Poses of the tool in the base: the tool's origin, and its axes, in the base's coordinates. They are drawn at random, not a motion.
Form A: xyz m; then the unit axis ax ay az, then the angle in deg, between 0 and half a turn.
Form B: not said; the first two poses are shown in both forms.
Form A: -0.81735 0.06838 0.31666 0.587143 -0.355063 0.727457 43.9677
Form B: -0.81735 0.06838 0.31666 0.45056 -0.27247 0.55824
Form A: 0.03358 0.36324 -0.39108 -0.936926 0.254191 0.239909 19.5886
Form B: 0.03358 0.36324 -0.39108 -0.32032 0.08690 0.08202
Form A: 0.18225 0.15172 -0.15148 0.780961 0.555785 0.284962 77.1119
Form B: 0.18225 0.15172 -0.15148 1.05106 0.74801 0.38352
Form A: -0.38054 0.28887 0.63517 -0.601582 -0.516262 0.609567 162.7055
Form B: -0.38054 0.28887 0.63517 -1.70834 -1.46605 1.73102
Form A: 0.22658 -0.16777 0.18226 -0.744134 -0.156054 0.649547 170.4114
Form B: 0.22658 -0.16777 0.18226 -2.21323 -0.46414 1.93191
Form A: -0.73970 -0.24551 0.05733 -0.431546 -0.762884 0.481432 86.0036
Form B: -0.73970 -0.24551 0.05733 -0.64777 -1.14512 0.72265
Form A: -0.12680 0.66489 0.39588 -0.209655 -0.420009 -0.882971 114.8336
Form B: -0.12680 0.66489 0.39588 -0.42020 -0.84179 -1.76967
